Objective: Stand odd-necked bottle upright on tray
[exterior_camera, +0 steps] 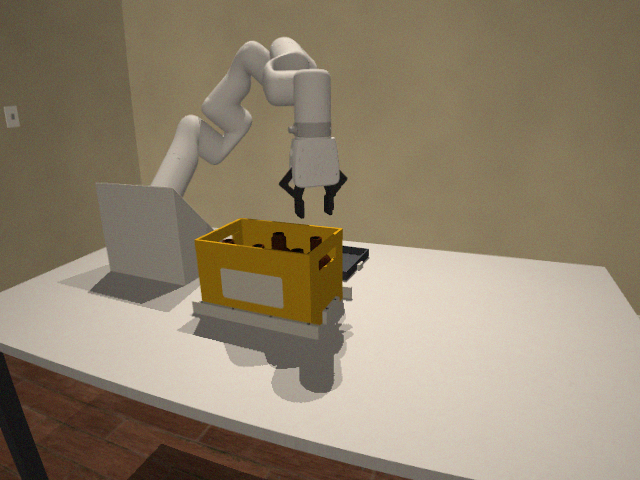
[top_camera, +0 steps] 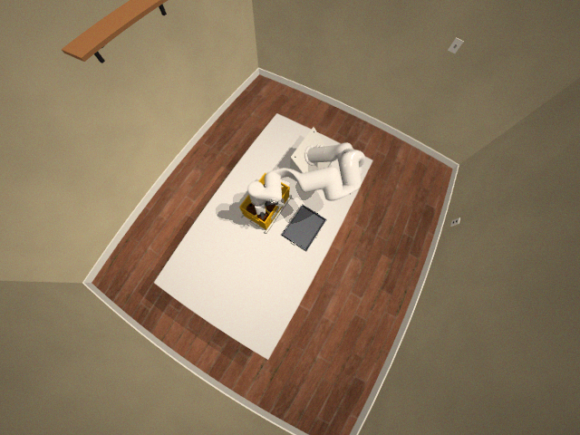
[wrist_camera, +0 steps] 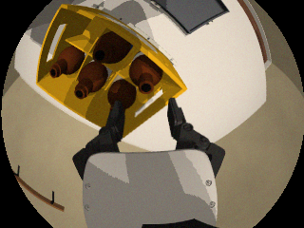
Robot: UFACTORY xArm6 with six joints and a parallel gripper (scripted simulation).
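Right now my hand is 1 cm past the glass bottle, 9 cm to the left of it and 14 cm above it. Also, from my hand: yellow crate (9 cm behind, 4 cm to the right, 15 cm below); dark grey tray (9 cm behind, 25 cm to the left, 22 cm below).
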